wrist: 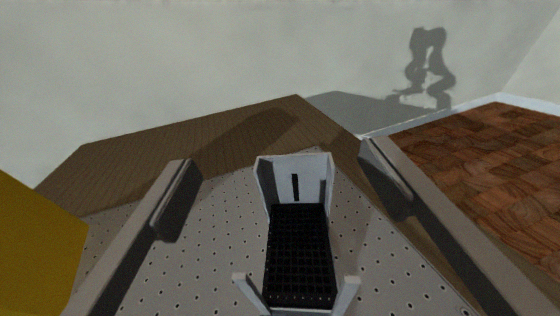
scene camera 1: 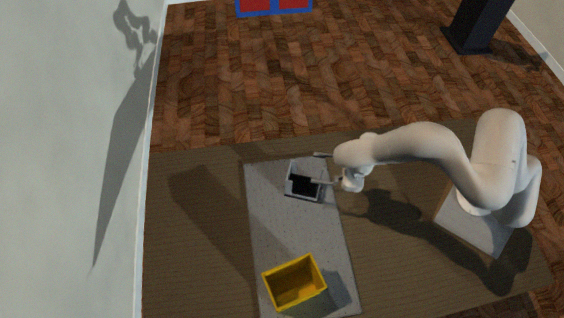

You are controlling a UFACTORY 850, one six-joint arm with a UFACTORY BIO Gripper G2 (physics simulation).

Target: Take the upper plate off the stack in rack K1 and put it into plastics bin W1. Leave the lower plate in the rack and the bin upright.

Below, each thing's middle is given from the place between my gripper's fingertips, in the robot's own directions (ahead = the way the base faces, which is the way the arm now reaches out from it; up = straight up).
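Black well plate [wrist: 298, 267]: my hand 170 mm above it, 20 mm short of it, 10 mm to the left of it. Yellow plastics bin W1 [scene camera 1: 298, 280], from my hand: 120 mm below, 140 mm ahead, 390 mm to the left. Going by their middles, black well plate nearest to my hand of the things named here.
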